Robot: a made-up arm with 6 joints. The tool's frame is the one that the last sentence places. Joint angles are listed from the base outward.
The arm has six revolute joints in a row. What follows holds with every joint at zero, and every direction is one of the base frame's.
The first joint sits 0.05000 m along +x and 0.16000 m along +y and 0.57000 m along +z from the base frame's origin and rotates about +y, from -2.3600 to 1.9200 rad.
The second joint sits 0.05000 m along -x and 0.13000 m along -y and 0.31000 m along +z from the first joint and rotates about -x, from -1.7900 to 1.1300 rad.
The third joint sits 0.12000 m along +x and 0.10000 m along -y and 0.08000 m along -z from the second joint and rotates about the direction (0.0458, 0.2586, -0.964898), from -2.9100 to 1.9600 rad.
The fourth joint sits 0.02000 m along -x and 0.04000 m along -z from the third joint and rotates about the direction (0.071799, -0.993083, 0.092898), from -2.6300 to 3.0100 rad.
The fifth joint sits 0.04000 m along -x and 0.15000 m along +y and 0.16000 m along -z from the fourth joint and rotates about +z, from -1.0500 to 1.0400 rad.
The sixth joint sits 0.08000 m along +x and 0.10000 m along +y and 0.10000 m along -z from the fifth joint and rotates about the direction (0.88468, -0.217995, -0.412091), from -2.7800 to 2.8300 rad.
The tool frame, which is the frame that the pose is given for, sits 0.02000 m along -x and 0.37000 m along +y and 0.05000 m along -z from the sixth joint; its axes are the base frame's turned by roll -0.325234, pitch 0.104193 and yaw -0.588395 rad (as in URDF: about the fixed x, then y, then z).
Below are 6 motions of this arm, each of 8 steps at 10 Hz.
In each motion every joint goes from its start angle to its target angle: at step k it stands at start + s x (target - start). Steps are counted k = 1, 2, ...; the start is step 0. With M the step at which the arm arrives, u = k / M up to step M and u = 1 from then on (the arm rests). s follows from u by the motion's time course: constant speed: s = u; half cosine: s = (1 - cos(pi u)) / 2; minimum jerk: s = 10 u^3 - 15 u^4 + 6 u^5.
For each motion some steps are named. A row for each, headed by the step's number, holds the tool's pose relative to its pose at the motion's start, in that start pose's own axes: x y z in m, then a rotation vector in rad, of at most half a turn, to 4 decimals.
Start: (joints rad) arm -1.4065 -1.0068 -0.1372 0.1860 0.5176 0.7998
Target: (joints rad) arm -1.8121 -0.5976 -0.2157 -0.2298 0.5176 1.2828
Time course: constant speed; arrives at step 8
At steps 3, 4, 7, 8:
3: -0.0542 -0.0847 0.0047 -0.0607 0.1379 0.0060
4: -0.0643 -0.1122 0.0072 -0.0834 0.1734 -0.0035
7: -0.0742 -0.1905 0.0177 -0.1503 0.2426 -0.0617
8: -0.0716 -0.2150 0.0225 -0.1700 0.2523 -0.0892

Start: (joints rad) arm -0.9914 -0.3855 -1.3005 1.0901 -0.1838 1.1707
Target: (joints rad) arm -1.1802 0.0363 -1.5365 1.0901 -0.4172 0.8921
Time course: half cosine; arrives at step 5
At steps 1, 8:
1: -0.0117 0.0016 -0.0017 -0.0393 0.0251 -0.0102
8: -0.1138 0.0093 -0.0170 -0.4515 0.2452 -0.1054

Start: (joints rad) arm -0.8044 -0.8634 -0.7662 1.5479 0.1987 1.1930
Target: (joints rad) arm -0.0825 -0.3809 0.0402 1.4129 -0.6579 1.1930
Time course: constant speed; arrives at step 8
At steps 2, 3, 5, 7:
2: 0.1773 -0.0826 -0.0423 -0.2069 -0.2495 -0.3452
3: 0.2565 -0.1488 -0.0418 -0.3169 -0.3917 -0.4942
5: 0.3781 -0.3074 0.0086 -0.5534 -0.7006 -0.7343
7: 0.4398 -0.4643 0.1185 -0.8154 -1.0261 -0.8818

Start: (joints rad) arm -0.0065 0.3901 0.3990 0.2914 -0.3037 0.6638
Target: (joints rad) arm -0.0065 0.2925 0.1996 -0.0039 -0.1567 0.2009
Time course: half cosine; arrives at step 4
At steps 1, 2, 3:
1: -0.0263 -0.0189 -0.0301 -0.1000 0.0139 0.0374
2: -0.0938 -0.0824 -0.0925 -0.3345 0.0426 0.1457
3: -0.1617 -0.1690 -0.1363 -0.5575 0.0629 0.2781

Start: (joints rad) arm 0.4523 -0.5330 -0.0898 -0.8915 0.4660 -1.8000
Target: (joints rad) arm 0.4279 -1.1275 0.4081 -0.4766 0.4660 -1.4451
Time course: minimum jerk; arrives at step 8
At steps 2, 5, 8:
2: 0.0429 -0.0146 0.0406 0.0816 0.0122 -0.0809
5: 0.2331 -0.2294 0.2673 0.6221 0.0712 -0.4814
8: 0.2701 -0.3750 0.3382 0.8818 0.0931 -0.6067

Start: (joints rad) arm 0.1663 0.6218 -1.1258 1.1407 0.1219 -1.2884
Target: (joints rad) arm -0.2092 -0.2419 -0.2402 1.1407 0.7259 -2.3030
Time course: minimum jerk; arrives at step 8
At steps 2, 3, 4, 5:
2: 0.0324 0.0341 -0.0926 -0.2144 -0.0460 -0.0320
3: 0.0893 0.0423 -0.2398 -0.5660 -0.0925 -0.0651
4: 0.1535 -0.0207 -0.3940 -1.0077 -0.0987 -0.0680
5: 0.1943 -0.1313 -0.4837 -1.4115 -0.0476 -0.0205

